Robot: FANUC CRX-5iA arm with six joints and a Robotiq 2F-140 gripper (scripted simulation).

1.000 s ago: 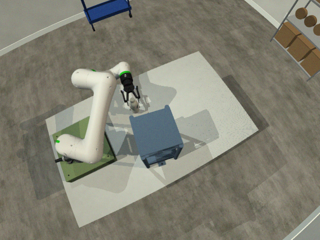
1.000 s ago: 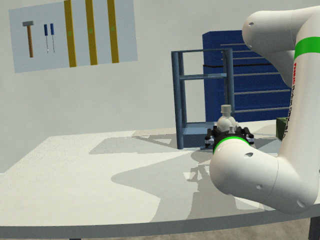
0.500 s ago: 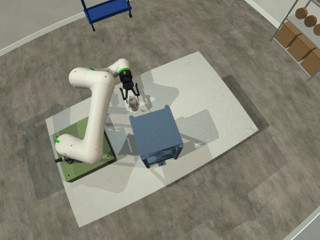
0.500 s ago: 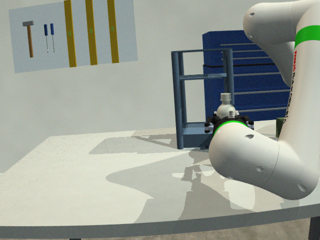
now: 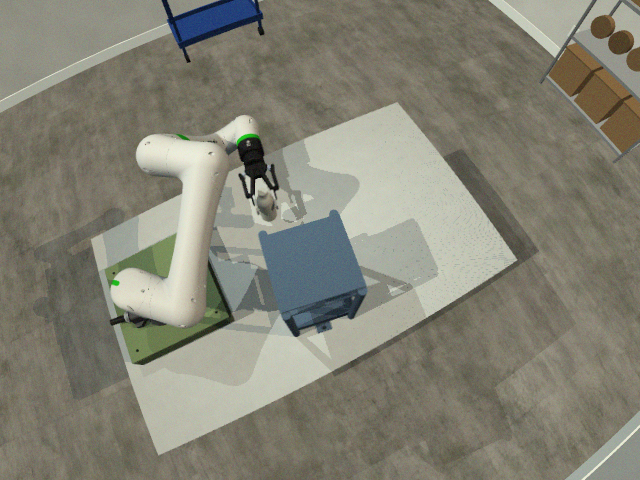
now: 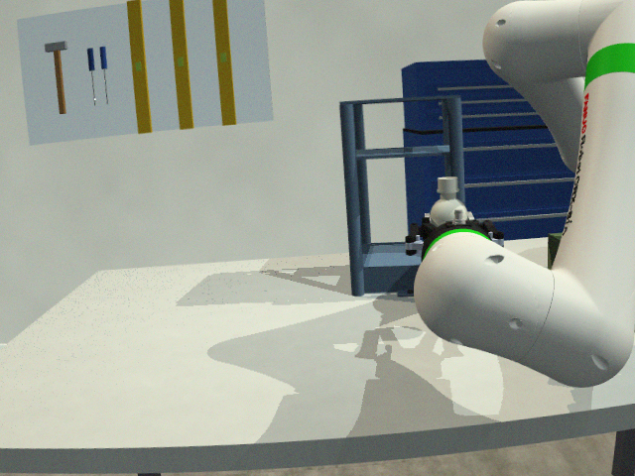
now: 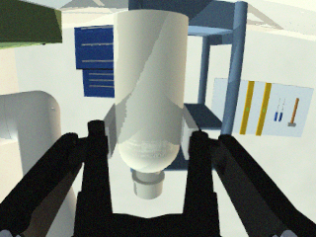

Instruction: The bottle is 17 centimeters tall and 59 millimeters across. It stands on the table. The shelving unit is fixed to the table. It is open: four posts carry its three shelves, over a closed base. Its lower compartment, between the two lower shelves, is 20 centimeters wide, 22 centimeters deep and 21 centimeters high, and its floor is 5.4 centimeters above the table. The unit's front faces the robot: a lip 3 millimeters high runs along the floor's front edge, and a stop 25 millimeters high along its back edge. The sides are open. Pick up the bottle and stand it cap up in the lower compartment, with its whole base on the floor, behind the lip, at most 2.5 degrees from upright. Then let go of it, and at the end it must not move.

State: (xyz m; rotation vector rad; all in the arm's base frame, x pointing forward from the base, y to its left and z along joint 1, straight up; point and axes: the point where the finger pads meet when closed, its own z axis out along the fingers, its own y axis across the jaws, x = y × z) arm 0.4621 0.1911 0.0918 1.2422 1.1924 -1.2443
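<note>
The shelving unit lies 60 mm ahead of my hand, 320 mm to the right of it and 10 mm above it. The rest, counted from my hand: bottle: 10 mm above.
</note>
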